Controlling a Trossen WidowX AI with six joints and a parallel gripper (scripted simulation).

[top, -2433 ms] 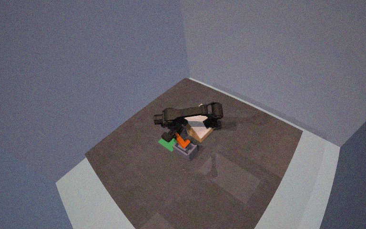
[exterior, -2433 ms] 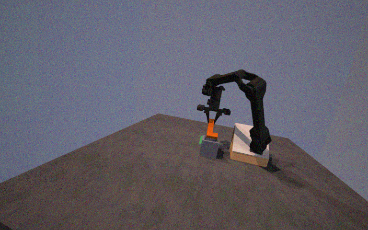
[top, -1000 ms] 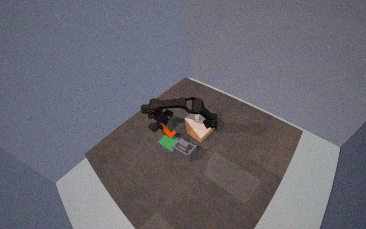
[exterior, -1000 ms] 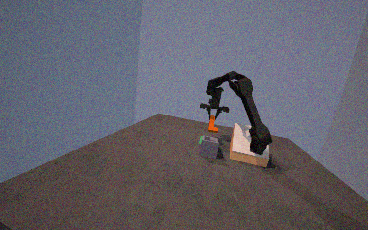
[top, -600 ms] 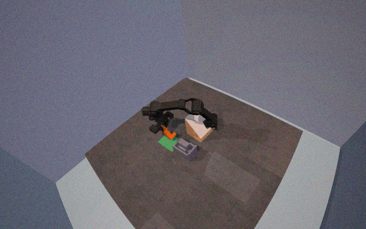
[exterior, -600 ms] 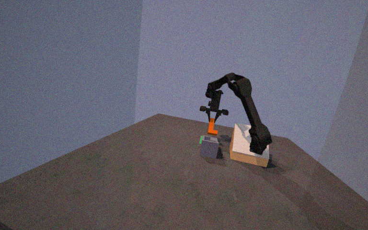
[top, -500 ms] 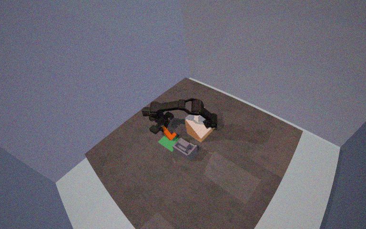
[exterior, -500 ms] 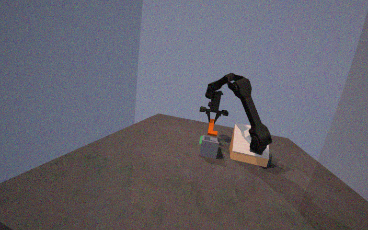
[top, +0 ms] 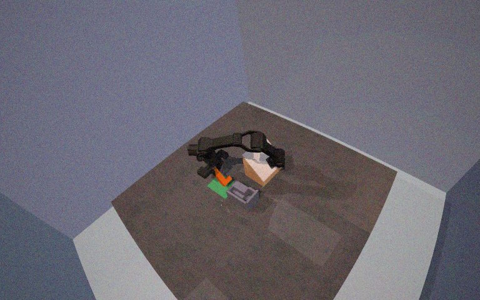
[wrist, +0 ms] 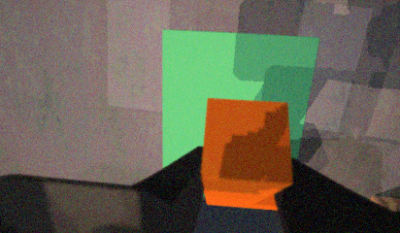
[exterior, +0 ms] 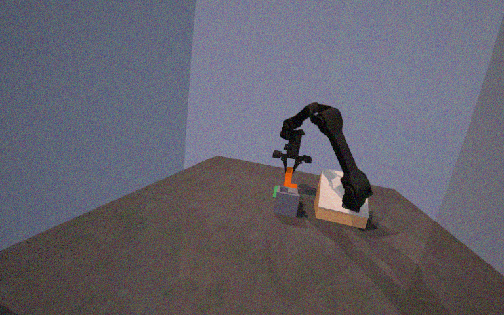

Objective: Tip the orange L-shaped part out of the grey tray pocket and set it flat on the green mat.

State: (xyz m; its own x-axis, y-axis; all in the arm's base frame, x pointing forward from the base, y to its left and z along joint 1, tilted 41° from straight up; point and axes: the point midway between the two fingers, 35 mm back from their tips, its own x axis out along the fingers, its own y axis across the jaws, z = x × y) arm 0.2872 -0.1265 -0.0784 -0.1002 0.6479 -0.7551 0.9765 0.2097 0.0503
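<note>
The green mat lies 110 mm below my gripper tip, 20 mm to the left of it and 10 mm behind it. The rest, counted from my gripper tip: orange part (30 mm to the left, 30 mm below, 20 mm behind).
</note>
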